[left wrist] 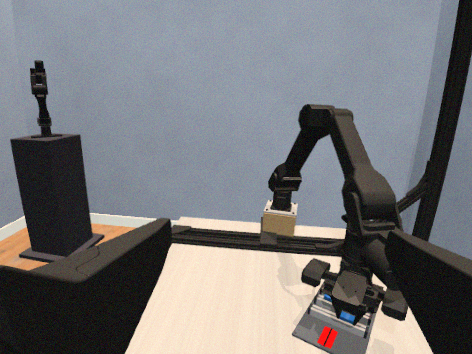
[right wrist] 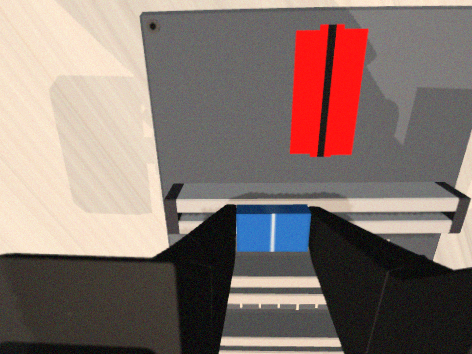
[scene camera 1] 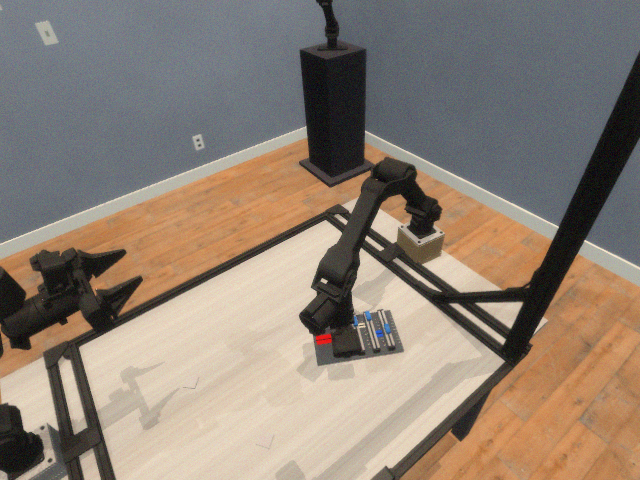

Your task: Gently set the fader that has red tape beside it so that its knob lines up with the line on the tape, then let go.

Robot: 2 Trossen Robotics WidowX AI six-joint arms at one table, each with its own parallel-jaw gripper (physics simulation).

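Frame: origin at the left arm's base, x ahead, y right, z down, level; millimetres.
Where they show: left gripper, fingertip midpoint: (left wrist: 278, 235) (scene camera 1: 133, 263); right gripper, fingertip midpoint: (left wrist: 346, 320) (right wrist: 271, 216); left arm's base, link origin: (scene camera 1: 24, 457); right arm's base, link origin: (left wrist: 281, 206) (scene camera 1: 421, 229).
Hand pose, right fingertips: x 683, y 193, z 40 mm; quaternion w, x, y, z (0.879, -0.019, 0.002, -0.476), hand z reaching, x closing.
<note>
Things, the pixels of their top centre, and the offset from my right fingertips. "spot": a spot on its surface instead. Level surfaces: height alone.
- red tape, surface spot: (right wrist: 306, 95) (left wrist: 331, 338) (scene camera 1: 325, 341) spot: dx -31, dy -34, dz +16 mm
- grey fader board, surface spot: (right wrist: 220, 100) (scene camera 1: 328, 352) spot: dx -46, dy -5, dz +17 mm
- blue knob, top centre: (right wrist: 272, 233) (left wrist: 347, 316) dx +1, dy +1, dz -10 mm
- table top, surface height: dz +22 mm
The red tape (scene camera 1: 323, 336) (left wrist: 323, 336) (right wrist: 306, 95) with its black line lies on the grey fader board (scene camera 1: 325, 357) (left wrist: 304, 331) (right wrist: 220, 100). The fader beside it has a blue knob (left wrist: 348, 317) (right wrist: 255, 234) with a white line. In the right wrist view that white line lies to the left of the tape's black line. My right gripper (right wrist: 271, 216) points down over the board, its fingertips against both sides of this knob; its arm hides this knob in scene camera 1. My left gripper (scene camera 1: 133, 266) is open and empty, raised at the left of scene camera 1.
Other faders with blue knobs (scene camera 1: 367, 315) (scene camera 1: 387, 328) stand on the board, to the right of the right gripper in scene camera 1. A black frame (scene camera 1: 206, 276) runs around the table top (scene camera 1: 232, 335). A dark post (scene camera 1: 573, 217) rises at the right.
</note>
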